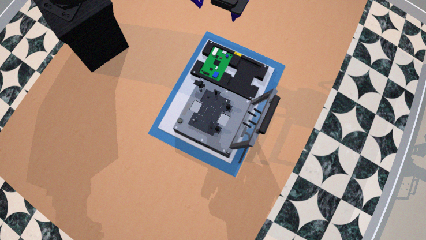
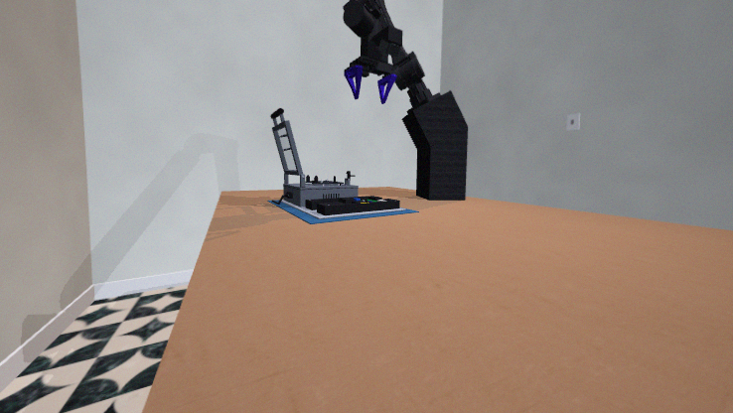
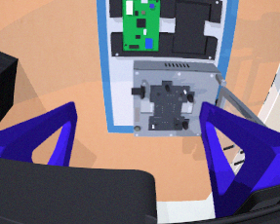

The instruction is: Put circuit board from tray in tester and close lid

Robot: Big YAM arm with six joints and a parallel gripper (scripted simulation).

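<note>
Right now the green circuit board is 29 cm below my hand. From my hand the other things lie so: clear lid (19 cm to the right, 17 cm ahead, 12 cm below); tester (19 cm below, 14 cm to the right, 8 cm ahead); dark latch hook (22 cm below, 11 cm to the right, 1 cm behind).
</note>
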